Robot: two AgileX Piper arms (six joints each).
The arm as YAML. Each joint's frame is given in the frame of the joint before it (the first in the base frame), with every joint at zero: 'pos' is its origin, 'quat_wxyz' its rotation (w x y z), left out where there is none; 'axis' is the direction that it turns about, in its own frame. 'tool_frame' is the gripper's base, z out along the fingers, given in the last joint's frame.
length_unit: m
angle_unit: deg
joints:
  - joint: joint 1
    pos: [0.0, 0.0, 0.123]
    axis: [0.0, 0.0, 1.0]
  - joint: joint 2
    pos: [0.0, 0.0, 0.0]
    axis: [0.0, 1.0, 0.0]
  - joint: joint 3
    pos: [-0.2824, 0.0, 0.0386]
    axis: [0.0, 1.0, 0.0]
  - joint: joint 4
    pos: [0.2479, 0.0, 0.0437]
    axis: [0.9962, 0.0, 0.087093]
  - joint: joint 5
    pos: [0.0, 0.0, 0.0]
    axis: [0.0, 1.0, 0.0]
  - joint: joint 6
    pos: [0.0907, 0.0, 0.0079]
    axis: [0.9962, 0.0, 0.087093]
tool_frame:
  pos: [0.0, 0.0, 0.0]
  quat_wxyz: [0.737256, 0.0, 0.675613, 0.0]
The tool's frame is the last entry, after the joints.
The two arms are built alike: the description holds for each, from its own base.
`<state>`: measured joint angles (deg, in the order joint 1, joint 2, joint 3, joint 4, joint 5, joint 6); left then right.
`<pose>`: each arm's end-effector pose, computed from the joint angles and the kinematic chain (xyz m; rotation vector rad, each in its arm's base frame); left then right.
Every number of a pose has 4 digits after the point. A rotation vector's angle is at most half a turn.
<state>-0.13 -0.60 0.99 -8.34 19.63 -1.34 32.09 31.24 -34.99 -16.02 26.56 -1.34</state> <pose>0.0533 -0.0046 0.1773 -0.1106 1.8289 -0.1592 0.0987 0.0487 0.3360 -0.6770 1.7373 0.0820</pose>
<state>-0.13 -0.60 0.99 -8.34 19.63 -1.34 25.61 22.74 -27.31 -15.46 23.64 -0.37</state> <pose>0.0533 -0.0046 0.1773 -0.1106 1.8289 -0.1592 0.0819 0.0285 0.3102 -0.5470 1.7169 0.0407</pose>
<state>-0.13 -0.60 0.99 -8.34 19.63 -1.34 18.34 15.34 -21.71 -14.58 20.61 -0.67</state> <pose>0.0533 -0.0046 0.1773 -0.1106 1.8289 -0.1592 0.0681 0.0141 0.2922 -0.4210 1.6686 -0.0249</pose>
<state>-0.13 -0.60 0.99 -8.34 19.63 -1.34 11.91 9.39 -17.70 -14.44 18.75 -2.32</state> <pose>0.0533 -0.0046 0.1773 -0.1106 1.8289 -0.1592 0.0574 0.0046 0.2785 -0.3405 1.6219 -0.1210</pose>
